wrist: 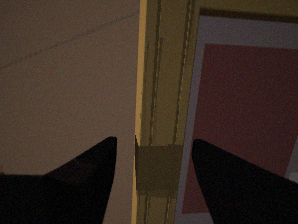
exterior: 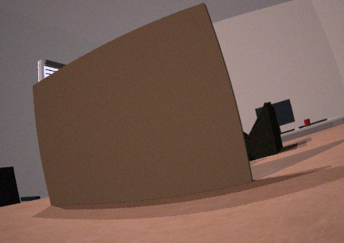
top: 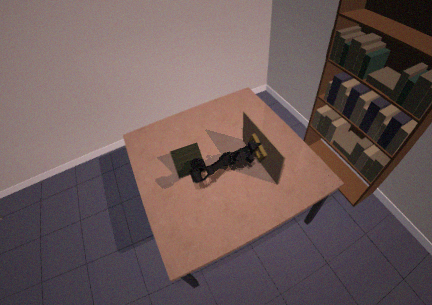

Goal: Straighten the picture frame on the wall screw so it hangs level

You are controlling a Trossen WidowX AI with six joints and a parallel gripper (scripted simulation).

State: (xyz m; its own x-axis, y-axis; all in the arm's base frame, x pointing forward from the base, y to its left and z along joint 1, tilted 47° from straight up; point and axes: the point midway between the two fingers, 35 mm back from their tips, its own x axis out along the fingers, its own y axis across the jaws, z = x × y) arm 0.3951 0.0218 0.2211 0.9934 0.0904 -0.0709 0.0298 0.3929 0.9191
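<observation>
My gripper tip is now 50 mm above the picture frame and 20 mm to the right of it. Also, from my gripper tip: wall panel (60 mm below, 10 mm to the left, 10 mm ahead).
</observation>
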